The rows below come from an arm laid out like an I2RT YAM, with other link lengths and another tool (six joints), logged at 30 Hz.
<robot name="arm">
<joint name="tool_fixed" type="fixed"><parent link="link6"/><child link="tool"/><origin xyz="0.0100 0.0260 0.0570" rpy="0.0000 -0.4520 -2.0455"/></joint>
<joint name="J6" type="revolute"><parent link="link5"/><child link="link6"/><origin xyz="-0.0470 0.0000 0.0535" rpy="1.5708 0.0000 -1.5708"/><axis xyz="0 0 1"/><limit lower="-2.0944" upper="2.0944"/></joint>
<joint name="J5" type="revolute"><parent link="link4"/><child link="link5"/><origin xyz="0.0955 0.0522 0.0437" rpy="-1.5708 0.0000 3.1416"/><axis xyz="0 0 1"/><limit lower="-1.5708" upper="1.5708"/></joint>
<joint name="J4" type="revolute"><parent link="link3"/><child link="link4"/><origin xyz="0.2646 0.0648 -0.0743"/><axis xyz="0 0 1"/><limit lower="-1.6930" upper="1.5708"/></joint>
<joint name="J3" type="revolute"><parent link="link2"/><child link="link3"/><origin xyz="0.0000 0.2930 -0.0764" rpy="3.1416 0.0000 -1.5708"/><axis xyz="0 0 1"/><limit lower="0.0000" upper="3.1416"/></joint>
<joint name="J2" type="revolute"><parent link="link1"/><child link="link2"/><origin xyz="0.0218 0.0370 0.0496" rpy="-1.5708 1.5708 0.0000"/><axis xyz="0 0 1"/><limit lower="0.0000" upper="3.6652"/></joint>
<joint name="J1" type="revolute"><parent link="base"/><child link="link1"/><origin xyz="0.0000 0.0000 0.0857"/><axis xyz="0 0 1"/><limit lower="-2.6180" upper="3.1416"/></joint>
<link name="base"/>
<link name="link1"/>
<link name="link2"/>
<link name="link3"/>
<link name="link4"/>
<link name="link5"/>
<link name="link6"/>
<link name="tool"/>
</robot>
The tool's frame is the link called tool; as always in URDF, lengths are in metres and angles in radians.
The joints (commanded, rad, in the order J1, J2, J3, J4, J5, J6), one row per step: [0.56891, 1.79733, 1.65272, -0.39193, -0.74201, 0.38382]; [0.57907, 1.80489, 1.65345, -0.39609, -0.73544, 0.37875]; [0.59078, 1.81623, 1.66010, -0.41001, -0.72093, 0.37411]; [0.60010, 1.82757, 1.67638, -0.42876, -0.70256, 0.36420]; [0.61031, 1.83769, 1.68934, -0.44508, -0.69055, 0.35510]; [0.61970, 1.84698, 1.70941, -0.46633, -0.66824, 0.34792]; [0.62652, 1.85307, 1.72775, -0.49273, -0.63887, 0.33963]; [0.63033, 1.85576, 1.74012, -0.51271, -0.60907, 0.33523]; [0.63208, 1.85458, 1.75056, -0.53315, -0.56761, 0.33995]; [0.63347, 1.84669, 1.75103, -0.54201, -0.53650, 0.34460]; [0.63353, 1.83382, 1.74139, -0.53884, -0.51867, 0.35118]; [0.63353, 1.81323, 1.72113, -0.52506, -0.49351, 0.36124]
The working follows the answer.
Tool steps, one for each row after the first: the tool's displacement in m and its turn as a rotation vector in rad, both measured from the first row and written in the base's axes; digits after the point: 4 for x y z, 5 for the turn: [-0.0016, 0.0042, -0.0041, -0.00966, 0.00278, 0.00647]; [-0.0030, 0.0088, -0.0092, -0.02705, 0.00991, 0.00770]; [-0.0029, 0.0124, -0.0113, -0.04463, 0.00696, 0.00552]; [-0.0040, 0.0164, -0.0135, -0.05924, 0.00610, 0.00953]; [-0.0041, 0.0197, -0.0136, -0.07672, 0.00131, 0.00343]; [-0.0039, 0.0209, -0.0137, -0.10010, -0.00371, -0.01025]; [-0.0031, 0.0205, -0.0137, -0.12106, -0.00858, -0.02879]; [-0.0017, 0.0183, -0.0130, -0.14514, -0.01023, -0.06287]; [-0.0017, 0.0160, -0.0111, -0.15918, -0.01547, -0.08922]; [-0.0026, 0.0135, -0.0089, -0.16206, -0.02022, -0.10732]; [-0.0039, 0.0100, -0.0061, -0.16234, -0.03007, -0.13378]
Tool pose at each row, in the base's axes (x y z in m, rotation vector in rad; rounded; the steps above come from the unrounded poses): [0.3808, 0.3169, 0.3339, -2.04633, -1.35924, -0.54159]; [0.3792, 0.3211, 0.3298, -2.04898, -1.36892, -0.53017]; [0.3779, 0.3257, 0.3247, -2.06189, -1.37514, -0.51169]; [0.3780, 0.3293, 0.3227, -2.07756, -1.38409, -0.50552]; [0.3768, 0.3333, 0.3204, -2.08594, -1.39615, -0.49602]; [0.3768, 0.3366, 0.3203, -2.10464, -1.40235, -0.49349]; [0.3770, 0.3378, 0.3202, -2.13410, -1.40437, -0.49092]; [0.3777, 0.3374, 0.3202, -2.16556, -1.40008, -0.49168]; [0.3791, 0.3353, 0.3209, -2.21186, -1.37967, -0.49366]; [0.3792, 0.3329, 0.3228, -2.24393, -1.36342, -0.50242]; [0.3782, 0.3304, 0.3250, -2.26047, -1.34929, -0.51393]; [0.3770, 0.3269, 0.3278, -2.28132, -1.32807, -0.53651]

